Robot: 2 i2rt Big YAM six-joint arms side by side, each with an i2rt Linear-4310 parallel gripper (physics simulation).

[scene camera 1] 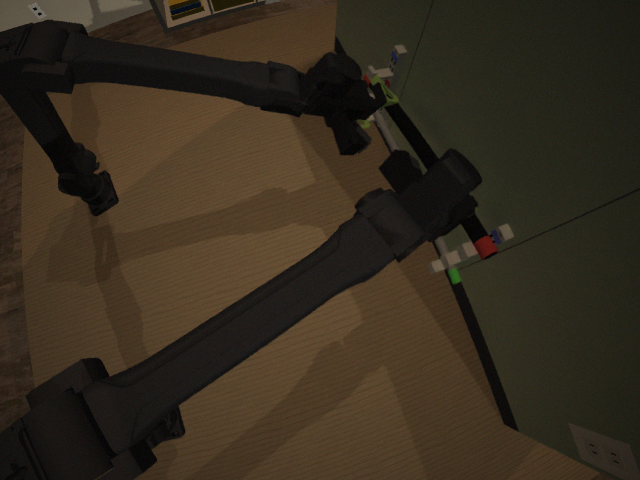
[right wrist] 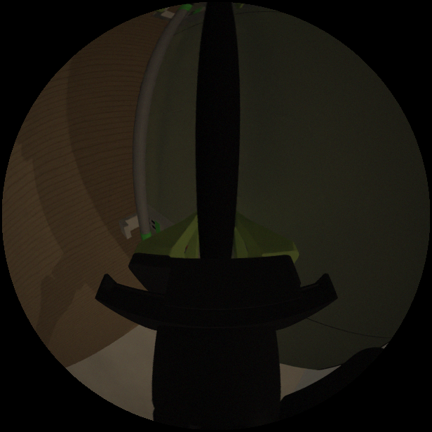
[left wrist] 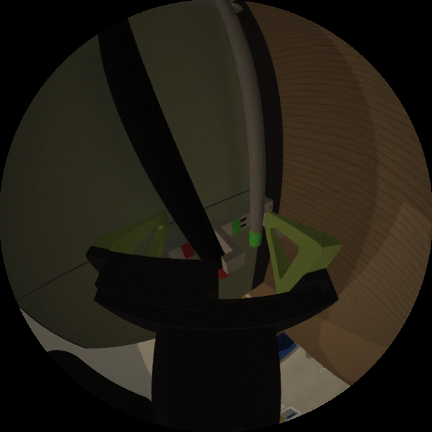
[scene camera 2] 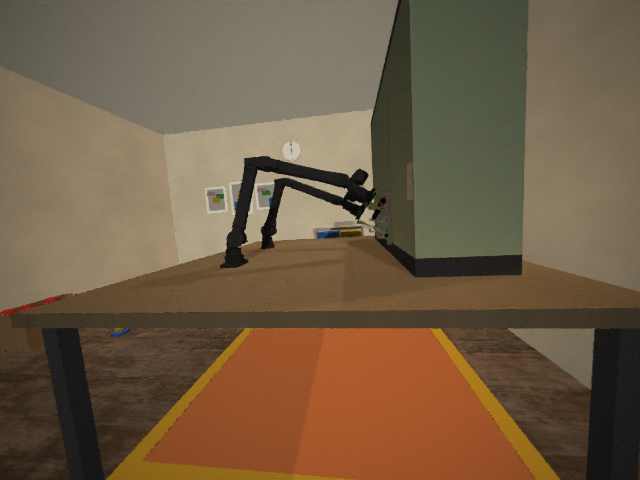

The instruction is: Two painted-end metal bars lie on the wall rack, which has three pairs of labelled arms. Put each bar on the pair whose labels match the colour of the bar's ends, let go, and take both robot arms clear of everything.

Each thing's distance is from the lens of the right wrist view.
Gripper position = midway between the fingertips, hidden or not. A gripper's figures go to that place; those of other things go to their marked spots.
my right gripper (right wrist: 215,215): 13 cm
black bar (right wrist: 217,127): 8 cm
green wall panel (right wrist: 320,163): 12 cm
The marked spots on the green wall panel and the black bar are 8 cm apart.
